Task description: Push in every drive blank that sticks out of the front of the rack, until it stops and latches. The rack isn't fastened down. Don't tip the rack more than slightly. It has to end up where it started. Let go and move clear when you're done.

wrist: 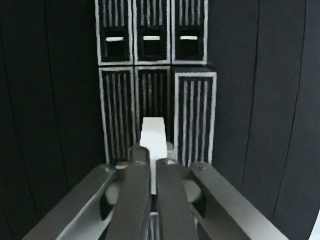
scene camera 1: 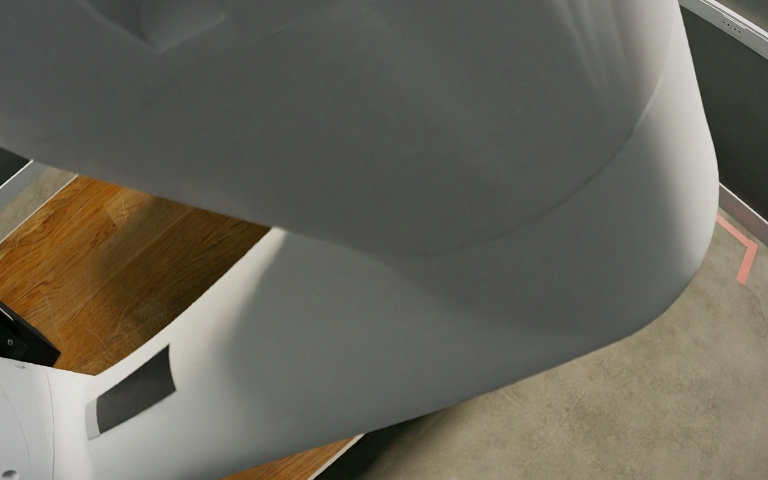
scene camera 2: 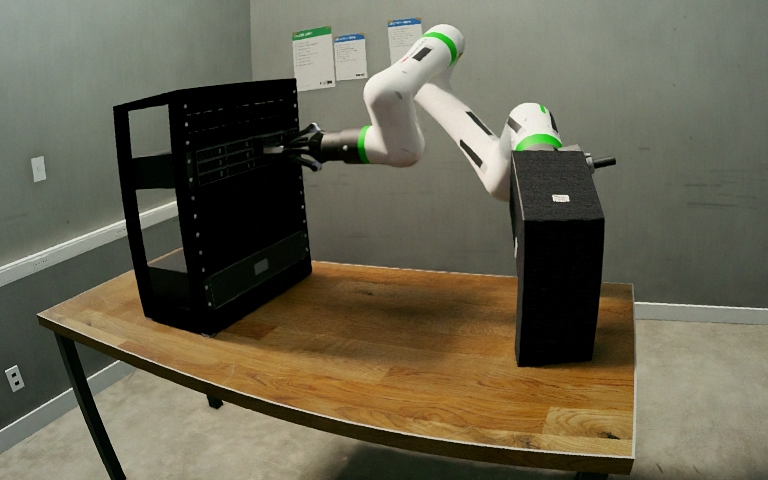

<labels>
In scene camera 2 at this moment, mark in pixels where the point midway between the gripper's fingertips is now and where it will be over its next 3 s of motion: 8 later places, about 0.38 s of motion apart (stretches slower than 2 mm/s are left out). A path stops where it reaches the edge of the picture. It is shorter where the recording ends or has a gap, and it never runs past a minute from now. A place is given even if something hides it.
The gripper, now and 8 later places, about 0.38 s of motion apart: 266, 150; 265, 150; 273, 149; 285, 148; 289, 148; 289, 146; 285, 138; 278, 138; 277, 138
</labels>
